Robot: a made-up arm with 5 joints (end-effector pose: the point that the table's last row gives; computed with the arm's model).
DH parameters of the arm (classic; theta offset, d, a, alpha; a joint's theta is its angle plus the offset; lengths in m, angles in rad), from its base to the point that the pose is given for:
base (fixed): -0.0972 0 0.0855 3.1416
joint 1: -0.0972 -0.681 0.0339 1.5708
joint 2: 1.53 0 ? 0
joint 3: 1.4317 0 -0.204 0
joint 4: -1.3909 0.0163 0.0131 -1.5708
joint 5: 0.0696 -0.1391 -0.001 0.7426
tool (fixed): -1.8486 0.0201 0 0
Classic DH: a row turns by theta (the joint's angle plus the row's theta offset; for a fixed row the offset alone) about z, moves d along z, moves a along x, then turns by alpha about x.
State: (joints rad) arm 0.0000 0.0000 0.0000 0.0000 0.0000
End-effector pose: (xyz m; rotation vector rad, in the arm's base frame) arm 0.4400 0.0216 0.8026 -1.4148 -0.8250 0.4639
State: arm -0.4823 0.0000 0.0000 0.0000 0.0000
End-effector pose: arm 0.3856 0.1828 0.8026 -1.2096 -1.1708 0.8293
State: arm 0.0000 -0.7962 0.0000 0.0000 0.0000
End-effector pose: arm 0.2566 0.0216 0.9954 -1.6092 -1.4519 -0.1310
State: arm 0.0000 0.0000 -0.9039 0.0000 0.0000
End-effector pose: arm 0.2976 0.0216 1.0490 -1.6234 -1.5337 -0.2207
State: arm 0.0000 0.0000 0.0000 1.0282 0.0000
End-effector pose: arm 0.3687 0.0216 0.7024 -0.9679 0.0148 1.0604
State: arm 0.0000 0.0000 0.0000 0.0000 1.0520
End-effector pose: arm 0.4400 0.0148 0.7907 -2.3651 -0.5762 0.9777
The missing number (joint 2, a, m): -0.0982
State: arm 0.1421 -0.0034 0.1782 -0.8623 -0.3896
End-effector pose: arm 0.4204 -0.0271 0.8529 -1.2712 -1.3895 -0.1924
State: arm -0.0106 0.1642 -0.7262 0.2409 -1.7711
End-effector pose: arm 0.3992 0.0086 0.9558 0.2983 -1.1203 -0.2714
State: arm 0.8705 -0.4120 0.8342 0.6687 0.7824
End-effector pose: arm 0.2508 -0.1645 0.5996 -1.1106 0.4460 1.0084
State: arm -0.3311 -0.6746 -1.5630 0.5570 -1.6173
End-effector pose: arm -0.1067 -0.0577 1.0138 0.7255 -2.4016 0.0093
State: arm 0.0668 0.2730 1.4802 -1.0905 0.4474
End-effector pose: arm 0.2290 0.0107 0.4812 -1.4575 -0.2515 1.1426
